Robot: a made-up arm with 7 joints. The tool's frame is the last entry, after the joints. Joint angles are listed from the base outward. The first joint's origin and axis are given. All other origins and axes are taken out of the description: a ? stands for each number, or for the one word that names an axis. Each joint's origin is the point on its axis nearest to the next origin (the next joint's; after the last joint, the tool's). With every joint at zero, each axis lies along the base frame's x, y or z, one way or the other. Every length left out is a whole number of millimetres.
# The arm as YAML. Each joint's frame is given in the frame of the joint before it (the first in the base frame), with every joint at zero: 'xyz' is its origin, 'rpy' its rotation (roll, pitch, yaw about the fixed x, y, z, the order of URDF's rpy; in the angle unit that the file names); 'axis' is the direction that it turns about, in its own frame. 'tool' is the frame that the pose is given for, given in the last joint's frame.
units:
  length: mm
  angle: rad
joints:
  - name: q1
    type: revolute
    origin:
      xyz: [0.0, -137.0, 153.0]
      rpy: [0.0, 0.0, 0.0]
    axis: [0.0, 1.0, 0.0]
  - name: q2
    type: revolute
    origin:
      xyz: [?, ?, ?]
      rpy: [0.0, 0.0, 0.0]
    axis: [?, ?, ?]
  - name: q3
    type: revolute
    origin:
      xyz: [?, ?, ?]
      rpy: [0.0, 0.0, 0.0]
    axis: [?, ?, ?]
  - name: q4
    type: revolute
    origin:
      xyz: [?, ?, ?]
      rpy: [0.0, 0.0, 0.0]
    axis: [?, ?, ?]
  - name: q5
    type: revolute
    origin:
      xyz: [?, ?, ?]
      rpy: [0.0, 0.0, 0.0]
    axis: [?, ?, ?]
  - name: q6
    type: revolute
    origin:
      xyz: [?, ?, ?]
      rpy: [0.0, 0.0, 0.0]
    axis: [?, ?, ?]
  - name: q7
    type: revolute
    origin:
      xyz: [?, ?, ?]
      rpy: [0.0, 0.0, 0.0]
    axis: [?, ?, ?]
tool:
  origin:
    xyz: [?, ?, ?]
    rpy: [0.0, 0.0, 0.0]
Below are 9 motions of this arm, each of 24 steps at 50 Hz.
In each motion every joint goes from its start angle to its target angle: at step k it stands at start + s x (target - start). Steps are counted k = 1, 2, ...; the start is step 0. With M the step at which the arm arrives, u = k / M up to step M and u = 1 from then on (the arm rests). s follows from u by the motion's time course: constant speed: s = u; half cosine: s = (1 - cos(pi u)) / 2; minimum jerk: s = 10 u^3 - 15 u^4 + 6 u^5.
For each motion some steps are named. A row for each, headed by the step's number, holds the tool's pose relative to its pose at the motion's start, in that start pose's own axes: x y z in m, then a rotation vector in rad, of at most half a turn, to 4 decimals.
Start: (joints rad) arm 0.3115 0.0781 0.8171 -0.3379 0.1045 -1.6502 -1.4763
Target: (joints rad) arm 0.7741 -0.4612 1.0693 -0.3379 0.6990 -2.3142 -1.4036
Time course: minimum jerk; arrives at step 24
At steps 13, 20, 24:
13: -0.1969 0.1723 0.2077 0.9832 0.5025 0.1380
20: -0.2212 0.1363 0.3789 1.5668 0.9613 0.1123
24: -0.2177 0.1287 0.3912 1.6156 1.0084 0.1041

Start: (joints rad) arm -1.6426 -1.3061 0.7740 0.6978 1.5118 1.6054 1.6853
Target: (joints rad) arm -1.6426 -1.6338 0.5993 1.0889 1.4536 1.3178 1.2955
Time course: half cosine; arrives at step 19
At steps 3, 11, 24:
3: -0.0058 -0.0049 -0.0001 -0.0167 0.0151 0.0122
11: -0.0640 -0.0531 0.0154 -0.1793 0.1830 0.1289
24: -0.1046 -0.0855 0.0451 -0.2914 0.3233 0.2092

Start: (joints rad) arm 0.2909 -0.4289 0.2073 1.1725 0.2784 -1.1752 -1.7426
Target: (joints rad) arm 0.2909 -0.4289 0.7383 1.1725 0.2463 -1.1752 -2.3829
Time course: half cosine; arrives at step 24
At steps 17, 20, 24:
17: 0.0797 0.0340 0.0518 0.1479 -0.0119 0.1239
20: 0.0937 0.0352 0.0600 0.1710 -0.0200 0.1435
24: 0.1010 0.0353 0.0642 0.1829 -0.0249 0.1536

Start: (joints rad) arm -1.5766 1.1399 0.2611 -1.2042 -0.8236 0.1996 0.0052
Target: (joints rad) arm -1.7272 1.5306 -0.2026 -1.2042 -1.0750 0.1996 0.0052
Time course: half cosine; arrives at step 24
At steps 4, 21, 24:
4: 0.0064 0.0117 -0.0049 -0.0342 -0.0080 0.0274
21: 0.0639 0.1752 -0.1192 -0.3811 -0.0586 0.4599
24: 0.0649 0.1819 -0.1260 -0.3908 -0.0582 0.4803

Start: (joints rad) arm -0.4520 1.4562 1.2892 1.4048 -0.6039 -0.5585 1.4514
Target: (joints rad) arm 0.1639 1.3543 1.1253 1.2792 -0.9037 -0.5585 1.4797
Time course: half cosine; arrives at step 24
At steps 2, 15, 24:
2: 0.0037 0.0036 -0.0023 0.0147 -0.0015 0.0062
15: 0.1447 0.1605 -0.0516 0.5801 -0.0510 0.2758
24: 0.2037 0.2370 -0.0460 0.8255 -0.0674 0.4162

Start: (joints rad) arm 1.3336 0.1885 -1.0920 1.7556 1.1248 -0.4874 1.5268
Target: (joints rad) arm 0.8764 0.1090 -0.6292 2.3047 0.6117 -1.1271 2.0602
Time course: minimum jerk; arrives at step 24
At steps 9, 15, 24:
9: -0.0197 0.0066 0.0112 -0.0317 0.1803 -0.1371
15: -0.0543 0.0165 0.0397 -0.1501 0.4588 -0.3423
24: -0.0790 0.0227 0.0636 -0.2599 0.6129 -0.4546

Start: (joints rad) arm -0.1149 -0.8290 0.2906 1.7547 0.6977 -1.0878 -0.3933
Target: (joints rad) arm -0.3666 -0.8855 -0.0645 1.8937 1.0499 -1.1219 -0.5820
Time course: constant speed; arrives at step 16
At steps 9, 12, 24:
9: -0.0421 -0.0589 0.0853 0.0162 0.3163 0.3647
12: -0.0524 -0.0798 0.1192 0.0213 0.4349 0.4764
24: -0.0619 -0.1076 0.1685 0.0289 0.6029 0.6157

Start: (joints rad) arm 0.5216 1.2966 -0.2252 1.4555 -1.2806 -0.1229 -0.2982
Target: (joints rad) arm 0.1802 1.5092 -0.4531 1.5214 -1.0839 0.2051 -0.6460
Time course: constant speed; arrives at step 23
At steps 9, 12, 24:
9: -0.0587 0.0400 0.0469 -0.1372 -0.1376 -0.0127
12: -0.0782 0.0552 0.0615 -0.1882 -0.1798 -0.0140
24: -0.1490 0.1194 0.1099 -0.3948 -0.3166 -0.0086

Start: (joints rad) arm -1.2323 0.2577 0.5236 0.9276 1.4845 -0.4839 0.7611
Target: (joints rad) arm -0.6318 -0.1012 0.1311 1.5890 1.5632 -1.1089 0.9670
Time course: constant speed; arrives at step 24
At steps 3, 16, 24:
3: -0.0473 -0.0457 -0.0230 -0.0585 0.1205 -0.0081
16: -0.3095 -0.2391 -0.0429 -0.3332 0.6733 0.0120
24: -0.4884 -0.3405 0.0218 -0.5007 1.0282 0.0888

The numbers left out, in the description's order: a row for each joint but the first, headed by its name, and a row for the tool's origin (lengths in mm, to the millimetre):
q2: xyz -483.0 0.0 -99.0, axis -1.0 0.0 0.0
q3: xyz 0.0 66.0 86.0, axis 0.0 1.0 0.0
q4: xyz 48.0 0.0 161.0, axis 0.0 0.0 -1.0
q5: xyz -381.0 -71.0 0.0, axis 0.0 1.0 0.0
q6: xyz 176.0 0.0 119.0, axis 0.0 -1.0 0.0
q7: xyz 23.0 0.0 -254.0, axis 0.0 0.0 -1.0
tool: xyz -39.0 82.0 0.0

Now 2 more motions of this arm.
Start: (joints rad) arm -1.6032 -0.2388 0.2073 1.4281 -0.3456 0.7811 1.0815
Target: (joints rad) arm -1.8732 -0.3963 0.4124 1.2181 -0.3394 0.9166 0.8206
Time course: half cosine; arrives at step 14
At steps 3, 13, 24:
3: -0.0040 -0.0044 -0.0122 0.0165 0.0298 0.0351
13: -0.0483 -0.0356 -0.1059 0.2138 0.2651 0.3043
24: -0.0490 -0.0360 -0.1071 0.2174 0.2683 0.3079

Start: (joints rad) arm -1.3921 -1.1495 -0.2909 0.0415 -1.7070 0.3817 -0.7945
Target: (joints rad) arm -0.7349 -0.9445 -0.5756 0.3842 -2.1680 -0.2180 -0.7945
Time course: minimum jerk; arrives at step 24
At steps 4, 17, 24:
4: 0.0181 0.0151 0.0023 -0.0113 0.0169 0.0264
17: 0.2930 0.4569 -0.0560 -0.2498 0.3708 0.6123
24: 0.3080 0.5477 -0.0842 -0.2905 0.4285 0.7179

